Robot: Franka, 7 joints.
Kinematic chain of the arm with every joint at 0, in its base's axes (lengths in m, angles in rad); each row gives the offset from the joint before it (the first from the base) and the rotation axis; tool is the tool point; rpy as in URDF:
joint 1: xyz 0 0 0.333 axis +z
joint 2: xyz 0 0 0 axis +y
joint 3: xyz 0 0 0.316 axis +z
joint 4: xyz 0.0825 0 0 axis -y
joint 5: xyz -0.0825 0 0.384 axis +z
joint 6: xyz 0 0 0 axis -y
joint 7: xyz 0.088 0 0 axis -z
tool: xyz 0 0 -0.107 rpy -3.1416 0 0
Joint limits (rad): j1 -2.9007..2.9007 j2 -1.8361..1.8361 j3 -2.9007..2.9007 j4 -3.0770..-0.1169 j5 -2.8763..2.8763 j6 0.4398..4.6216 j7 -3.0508..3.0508
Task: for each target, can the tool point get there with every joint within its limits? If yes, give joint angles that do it. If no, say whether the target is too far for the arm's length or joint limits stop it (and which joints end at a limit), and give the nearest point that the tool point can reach.
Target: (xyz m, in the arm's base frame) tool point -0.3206 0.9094 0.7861
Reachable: no: too far | nearest point -0.2582 0.7323 0.6978 | short by 0.208 m
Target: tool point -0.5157 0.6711 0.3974
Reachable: yes | joints 2.3357 1.0777 -0.2946 -0.7159 -0.7233 2.5679 -0.0615
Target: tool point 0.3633 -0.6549 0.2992
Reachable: yes | joints -0.4348 0.9326 -0.9049 -1.4448 -1.4762 2.6914 -0.2362
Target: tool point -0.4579 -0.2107 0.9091
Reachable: yes | joints -0.7927 -0.8303 -1.0677 -1.3295 -1.6712 2.7688 -1.3497
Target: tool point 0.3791 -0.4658 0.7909
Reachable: yes | joints -1.1344 0.6820 1.3700 -0.3445 -1.3204 1.1036 2.2728
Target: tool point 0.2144 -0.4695 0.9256
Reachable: yes | joints 1.7396 -1.3976 -0.1833 -1.0834 -0.7893 2.0395 -0.9337
